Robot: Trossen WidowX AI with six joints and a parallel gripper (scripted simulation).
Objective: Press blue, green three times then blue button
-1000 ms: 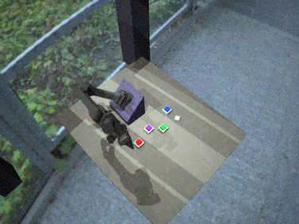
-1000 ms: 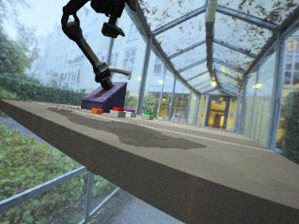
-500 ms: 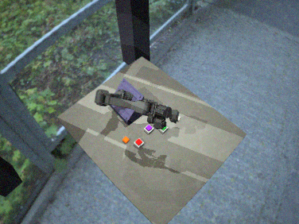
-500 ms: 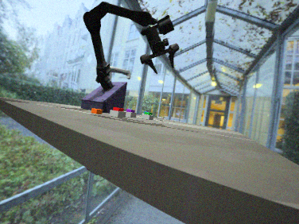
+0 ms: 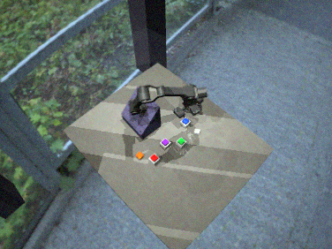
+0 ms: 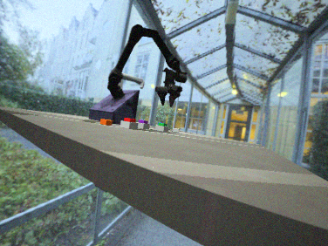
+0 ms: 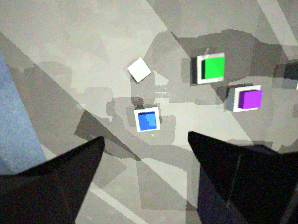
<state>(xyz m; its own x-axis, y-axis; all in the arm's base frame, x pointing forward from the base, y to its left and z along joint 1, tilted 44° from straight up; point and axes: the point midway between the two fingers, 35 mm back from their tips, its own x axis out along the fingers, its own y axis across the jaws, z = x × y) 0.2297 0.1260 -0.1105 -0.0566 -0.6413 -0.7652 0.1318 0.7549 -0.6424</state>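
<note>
Now: gripper tip 110 mm above the blue button and 20 mm past it. From my gripper tip the other things lie so: green button: 130 mm to the right, 110 mm below, 60 mm ahead; then purple button: 200 mm to the right, 110 mm below, 10 mm behind; then red button: 320 mm to the right, 110 mm below, 20 mm ahead.
</note>
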